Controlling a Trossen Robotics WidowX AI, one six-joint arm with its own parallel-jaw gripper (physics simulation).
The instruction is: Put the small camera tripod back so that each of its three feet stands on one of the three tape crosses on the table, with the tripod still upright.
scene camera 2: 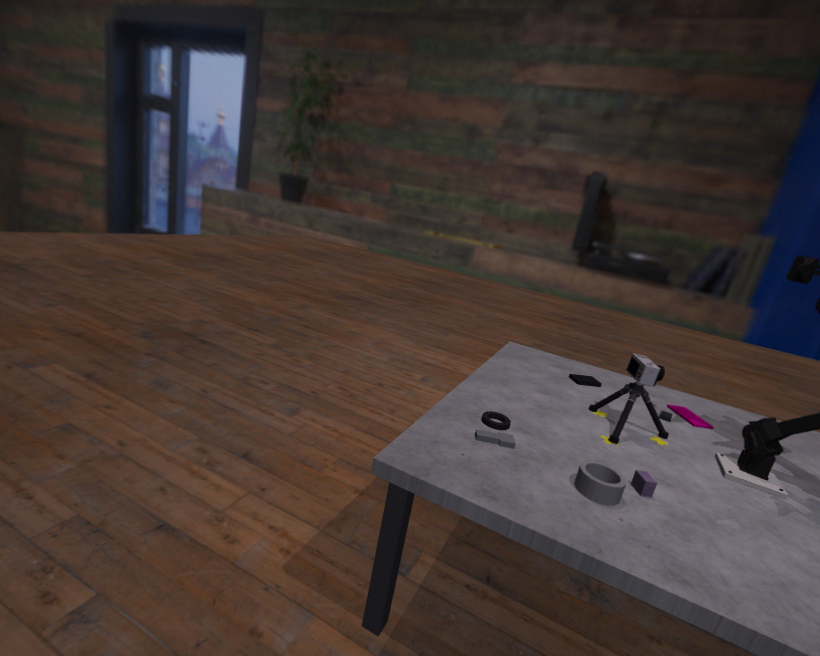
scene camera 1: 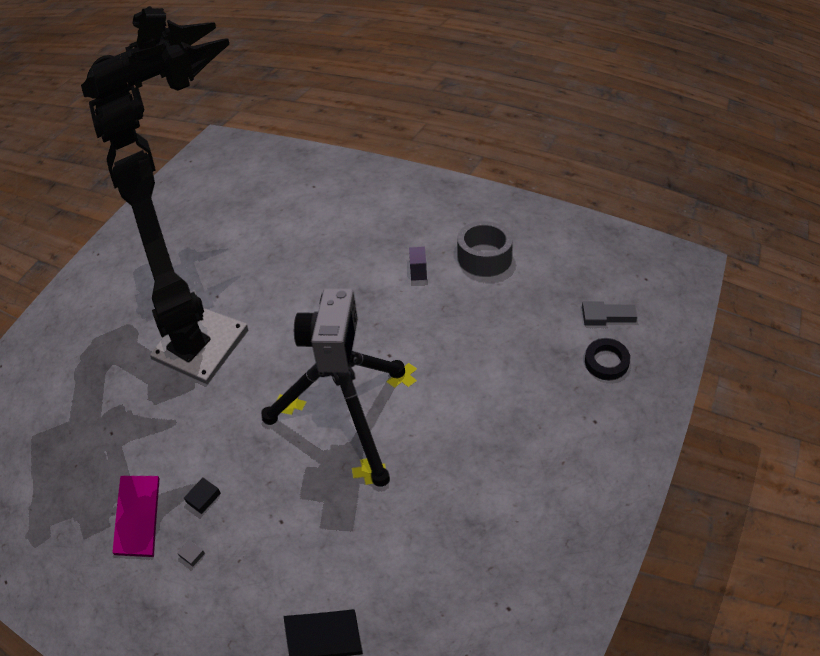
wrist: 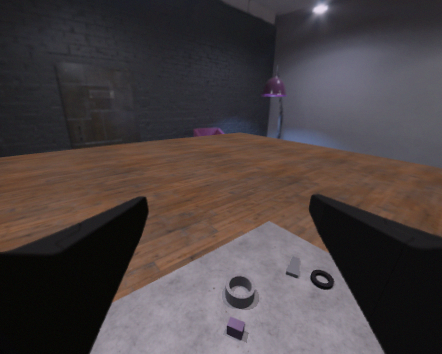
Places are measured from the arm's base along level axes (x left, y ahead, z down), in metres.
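Where they show: gripper, fingertip midpoint: (scene camera 1: 221, 32) (wrist: 229, 203); arm's base at its link origin: (scene camera 2: 752, 471) (scene camera 1: 188, 343).
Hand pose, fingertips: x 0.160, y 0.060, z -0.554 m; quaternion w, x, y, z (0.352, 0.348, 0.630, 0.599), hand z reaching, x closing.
Things, the pixels of their top centre, and the offset from my fingertips.
- left yellow cross at its top centre: (scene camera 1: 290, 402) (scene camera 2: 658, 440) dx -0.151, dy +0.173, dz +0.566 m
- front cross at its top centre: (scene camera 1: 369, 470) (scene camera 2: 599, 413) dx -0.193, dy +0.354, dz +0.566 m
- right cross at its top centre: (scene camera 1: 401, 375) (scene camera 2: 609, 440) dx -0.011, dy +0.292, dz +0.566 m
- grey ring at its top centre: (scene camera 1: 485, 238) (scene camera 2: 602, 473) (wrist: 240, 285) dx +0.300, dy +0.268, dz +0.519 m
- purple block at its top centre: (scene camera 1: 417, 255) (scene camera 2: 646, 476) (wrist: 236, 323) dx +0.206, dy +0.183, dz +0.527 m
- black ring at its top centre: (scene camera 1: 608, 355) (scene camera 2: 496, 418) (wrist: 322, 277) dx +0.185, dy +0.572, dz +0.552 m
- grey piece at its top centre: (scene camera 1: 610, 310) (scene camera 2: 495, 435) (wrist: 294, 264) dx +0.285, dy +0.533, dz +0.552 m
- magenta slab at its top centre: (scene camera 1: 135, 514) (scene camera 2: 689, 415) dx -0.483, dy +0.101, dz +0.559 m
- dark block at its top centre: (scene camera 1: 200, 493) (scene camera 2: 666, 414) dx -0.383, dy +0.171, dz +0.552 m
- small grey block at its top centre: (scene camera 1: 190, 551) dx -0.476, dy +0.223, dz +0.555 m
- black slab at its top centre: (scene camera 1: 321, 633) (scene camera 2: 585, 378) dx -0.470, dy +0.464, dz +0.552 m
The black tripod (scene camera 1: 361, 425) (scene camera 2: 623, 418) stands upright with a white camera (scene camera 1: 333, 328) (scene camera 2: 644, 370) on top. Its left foot (scene camera 1: 270, 415) is beside the left yellow cross (scene camera 1: 294, 404) (scene camera 2: 658, 441), apart from it. Its front foot (scene camera 1: 380, 476) is at the right edge of the front cross (scene camera 1: 360, 471) (scene camera 2: 599, 413). Its right foot (scene camera 1: 395, 369) overlaps the upper left part of the right cross (scene camera 1: 410, 375) (scene camera 2: 605, 438). My gripper (scene camera 1: 220, 34) (wrist: 229, 203) is open and empty, high above the table and away from the tripod; its fingers do not show in scene camera 2.
A grey ring (scene camera 1: 484, 261) (scene camera 2: 599, 491) and purple block (scene camera 1: 417, 264) lie behind the tripod. A black ring (scene camera 1: 591, 367) and grey piece (scene camera 1: 594, 313) lie right. A magenta slab (scene camera 1: 136, 516), dark block (scene camera 1: 202, 495), small grey block (scene camera 1: 190, 554) and black slab (scene camera 1: 322, 633) lie in front.
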